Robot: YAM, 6 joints.
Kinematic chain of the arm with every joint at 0, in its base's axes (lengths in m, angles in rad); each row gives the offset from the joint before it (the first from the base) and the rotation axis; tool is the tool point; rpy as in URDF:
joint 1: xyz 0 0 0.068 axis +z
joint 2: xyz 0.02 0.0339 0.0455 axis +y
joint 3: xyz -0.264 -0.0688 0 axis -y
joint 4: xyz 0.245 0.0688 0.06 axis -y
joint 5: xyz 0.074 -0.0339 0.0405 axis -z
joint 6: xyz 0.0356 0 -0.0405 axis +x
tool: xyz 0 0 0 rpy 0 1.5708 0
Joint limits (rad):
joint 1: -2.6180..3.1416
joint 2: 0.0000..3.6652
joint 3: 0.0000..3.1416
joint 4: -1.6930..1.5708
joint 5: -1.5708..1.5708
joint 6: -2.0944..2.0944
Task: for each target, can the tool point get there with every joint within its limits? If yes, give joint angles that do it. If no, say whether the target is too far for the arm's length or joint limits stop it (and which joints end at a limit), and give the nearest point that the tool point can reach.
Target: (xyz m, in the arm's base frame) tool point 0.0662 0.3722 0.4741
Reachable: yes | joints -1.8317 0.3288 2.3873 -0.7245 1.1191 1.2879
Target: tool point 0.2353 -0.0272 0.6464
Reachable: yes | joints -0.0081 1.6735 2.6105 -0.5500 0.7913 -1.0681
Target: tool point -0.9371 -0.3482 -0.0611
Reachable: no: too far | nearest point -0.5552 -0.3044 0.0027 | short by 0.390 m
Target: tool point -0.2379 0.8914 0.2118
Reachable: no: too far | nearest point -0.1656 0.6204 0.1813 | short by 0.282 m
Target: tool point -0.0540 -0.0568 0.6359
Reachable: yes | joints 1.2399 0.8271 1.9406 0.0723 -1.1604 0.3165
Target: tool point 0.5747 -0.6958 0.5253
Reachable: no: too far | nearest point 0.3739 -0.4527 0.3782 | short by 0.348 m
